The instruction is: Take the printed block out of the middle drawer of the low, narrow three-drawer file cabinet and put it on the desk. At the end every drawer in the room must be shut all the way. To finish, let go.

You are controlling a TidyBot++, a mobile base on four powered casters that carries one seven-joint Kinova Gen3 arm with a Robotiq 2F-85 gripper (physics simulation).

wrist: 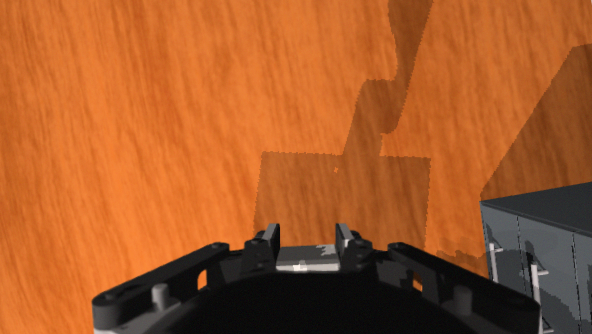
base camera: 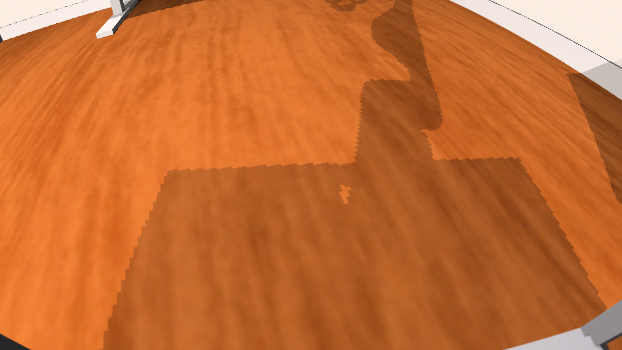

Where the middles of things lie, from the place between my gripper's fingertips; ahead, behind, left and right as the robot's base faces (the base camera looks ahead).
The printed block (wrist: 311, 257) is 20 mm behind my hand and 10 mm above it.
